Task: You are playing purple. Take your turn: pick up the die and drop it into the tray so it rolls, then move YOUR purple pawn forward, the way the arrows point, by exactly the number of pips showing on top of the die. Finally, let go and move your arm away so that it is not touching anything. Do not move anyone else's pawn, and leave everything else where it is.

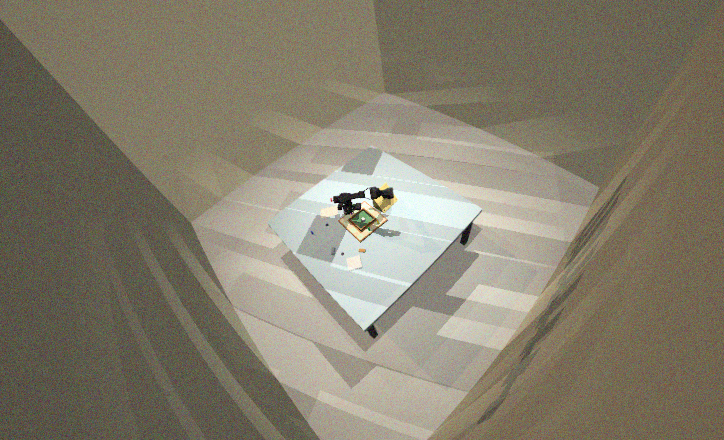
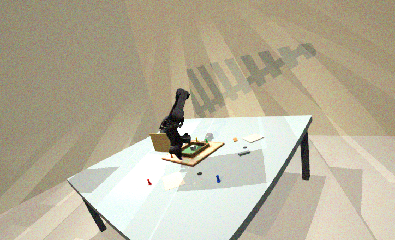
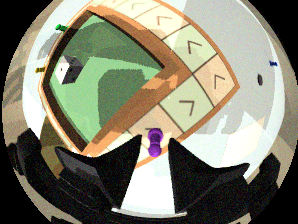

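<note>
Now: the orange pawn 90 mm behind my gripper tip and 10 mm above it. From my gripper tip the other things lie so: white die (130 mm to the left, 20 mm behind); then green tray (120 mm to the left, 20 mm behind, 10 mm below); then purple pawn (10 mm above).
</note>
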